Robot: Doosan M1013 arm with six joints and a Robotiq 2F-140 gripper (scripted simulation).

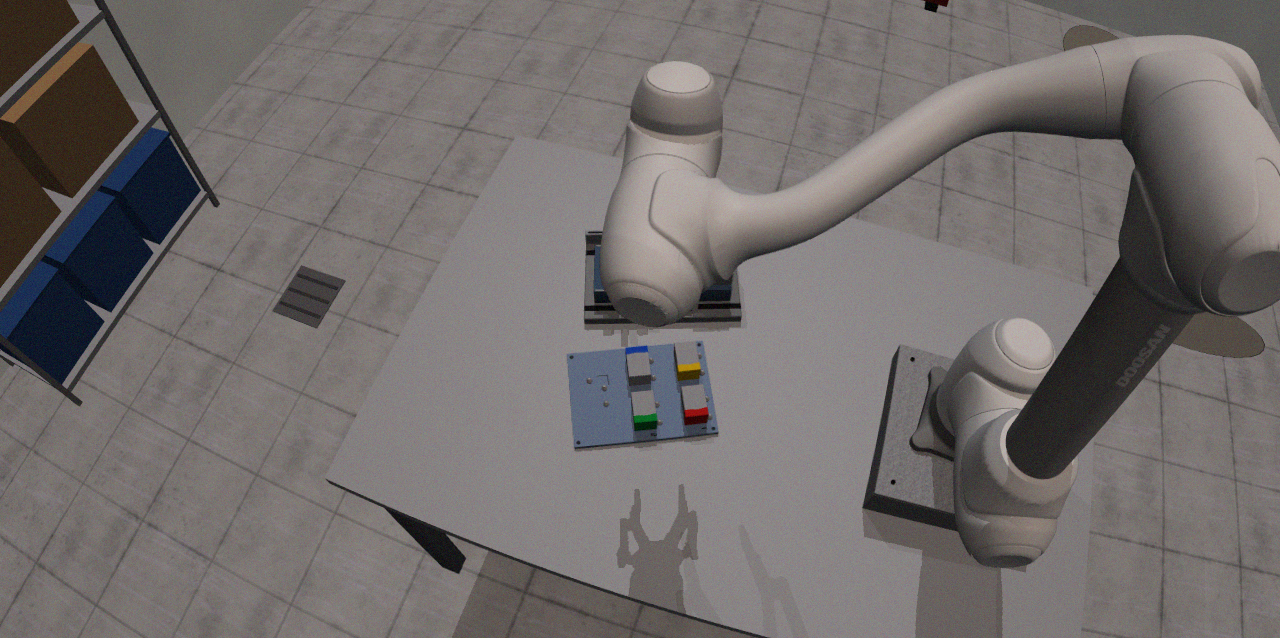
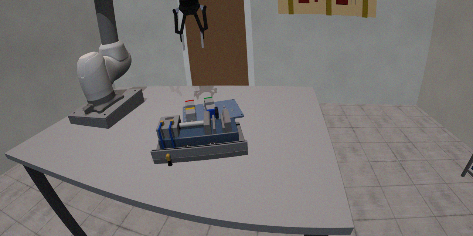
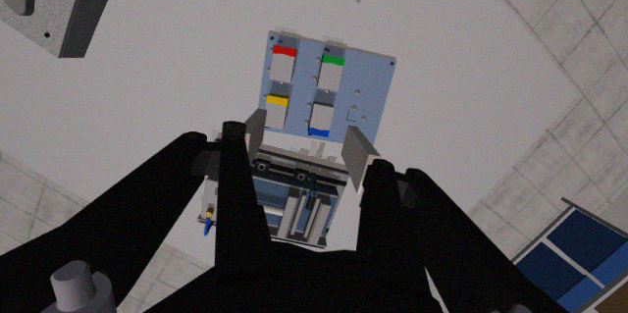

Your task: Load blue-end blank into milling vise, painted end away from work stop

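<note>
The blue-ended blank is 60 mm ahead of my hand, 20 mm to the right of it and 290 mm below it. The rest, counted from my hand: red-ended blank (60 mm behind, 10 mm to the left, 290 mm below); then green-ended blank (10 mm ahead, 60 mm to the left, 290 mm below); then yellow-ended blank (20 mm behind, 60 mm to the right, 290 mm below).
</note>
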